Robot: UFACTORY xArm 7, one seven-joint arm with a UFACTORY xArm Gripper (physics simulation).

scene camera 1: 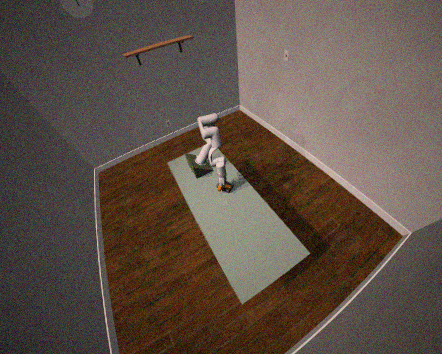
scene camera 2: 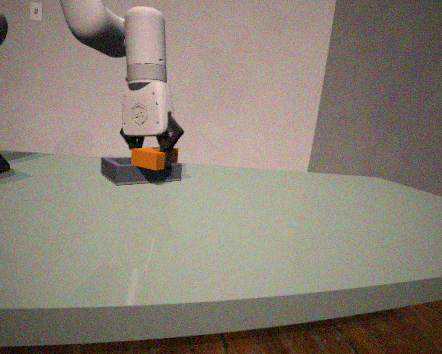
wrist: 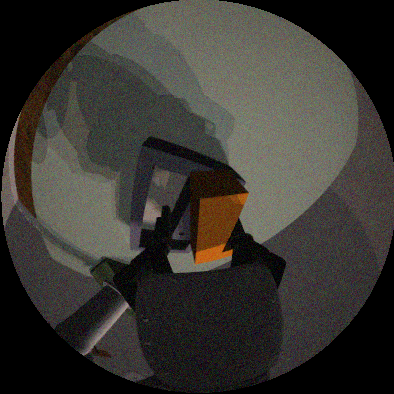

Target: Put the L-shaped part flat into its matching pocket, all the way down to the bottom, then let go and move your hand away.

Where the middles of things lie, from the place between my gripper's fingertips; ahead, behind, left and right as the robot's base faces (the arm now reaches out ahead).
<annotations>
The orange L-shaped part (scene camera 2: pixel 150 158) is 10 mm ahead of my hand, 10 mm to the right of it and 30 mm above it. The rest, counted from my hand: pocket block (scene camera 2: pixel 118 170) 20 mm behind, 20 mm to the left.
</annotations>
